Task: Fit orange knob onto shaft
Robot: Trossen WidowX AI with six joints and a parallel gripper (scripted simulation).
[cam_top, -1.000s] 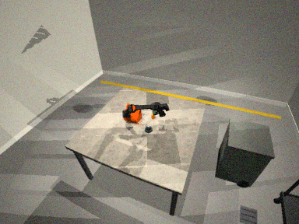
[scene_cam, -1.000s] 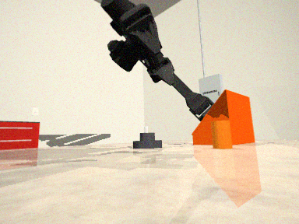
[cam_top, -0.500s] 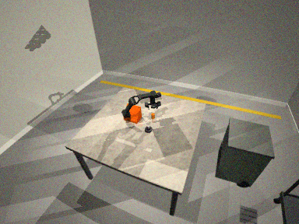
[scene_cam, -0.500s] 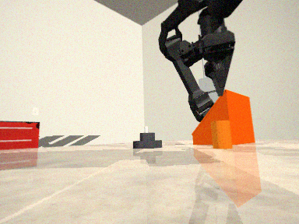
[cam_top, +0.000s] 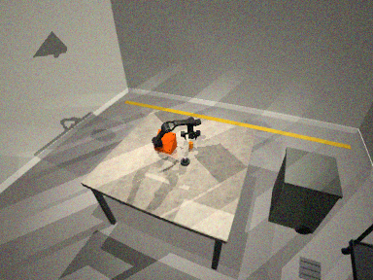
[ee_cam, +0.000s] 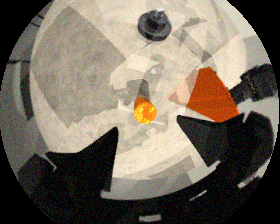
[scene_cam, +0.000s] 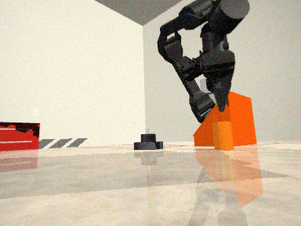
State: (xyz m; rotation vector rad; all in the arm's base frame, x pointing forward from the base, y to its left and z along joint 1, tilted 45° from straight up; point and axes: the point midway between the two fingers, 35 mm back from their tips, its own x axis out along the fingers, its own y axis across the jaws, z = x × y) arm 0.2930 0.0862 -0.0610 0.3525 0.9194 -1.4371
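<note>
Now: the orange knob 5 cm below my gripper tip. The rest, counted from my gripper tip: round dark pedestal: 21 cm to the right, 6 cm below, 1 cm ahead.
</note>
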